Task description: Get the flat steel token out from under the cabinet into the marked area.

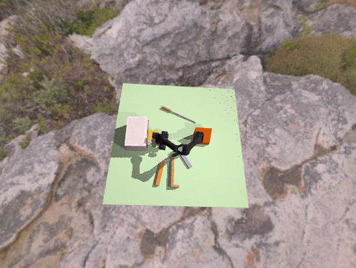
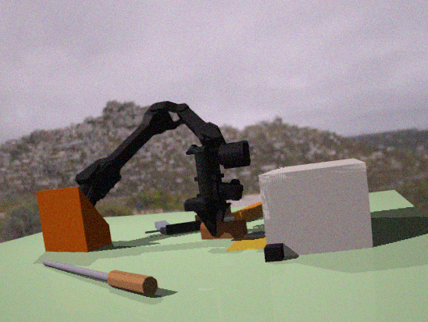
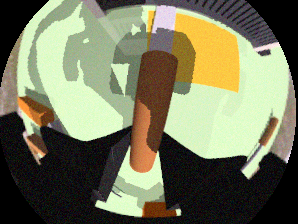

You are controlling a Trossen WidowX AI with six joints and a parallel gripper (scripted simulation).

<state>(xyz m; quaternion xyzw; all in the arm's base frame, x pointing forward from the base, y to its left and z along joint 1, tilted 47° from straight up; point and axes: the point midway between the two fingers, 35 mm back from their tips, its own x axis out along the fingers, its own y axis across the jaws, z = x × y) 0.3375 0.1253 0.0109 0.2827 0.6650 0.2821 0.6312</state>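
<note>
Right now the grey bar is 240 mm behind my gripper tip and 150 mm to the left of it. Also, from my gripper tip: grey token 280 mm ahead, 40 mm to the right; then orange bar 10 mm behind, 300 mm to the left, 10 mm above.
</note>
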